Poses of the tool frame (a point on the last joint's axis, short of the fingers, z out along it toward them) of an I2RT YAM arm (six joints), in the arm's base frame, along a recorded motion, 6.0 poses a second.
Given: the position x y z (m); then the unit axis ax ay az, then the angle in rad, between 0 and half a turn.
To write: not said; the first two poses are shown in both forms.
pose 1, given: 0.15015 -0.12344 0.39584 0.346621 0.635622 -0.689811 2.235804
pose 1, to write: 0.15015 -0.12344 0.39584 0.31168 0.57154 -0.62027 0.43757
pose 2, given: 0.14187 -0.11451 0.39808 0.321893 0.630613 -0.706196 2.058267
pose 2, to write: 0.14187 -0.11451 0.39808 0.27581 0.54034 -0.60511 0.51556
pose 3, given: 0.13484 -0.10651 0.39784 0.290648 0.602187 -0.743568 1.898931
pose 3, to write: 0.13484 -0.10651 0.39784 0.23633 0.48964 -0.60460 0.58212
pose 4, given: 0.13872 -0.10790 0.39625 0.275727 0.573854 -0.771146 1.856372
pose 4, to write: 0.13872 -0.10790 0.39625 0.22073 0.45939 -0.61733 0.59929
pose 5, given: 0.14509 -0.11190 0.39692 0.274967 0.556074 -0.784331 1.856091
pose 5, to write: 0.14509 -0.11190 0.39692 0.22010 0.44511 -0.62782 0.59940
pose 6, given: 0.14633 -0.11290 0.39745 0.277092 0.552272 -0.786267 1.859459
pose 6, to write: 0.14633 -0.11290 0.39745 0.22208 0.44262 -0.63016 0.59805
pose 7, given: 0.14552 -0.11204 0.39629 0.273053 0.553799 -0.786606 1.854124
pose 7, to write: 0.14552 -0.11204 0.39629 0.21840 0.44296 -0.62917 0.60019
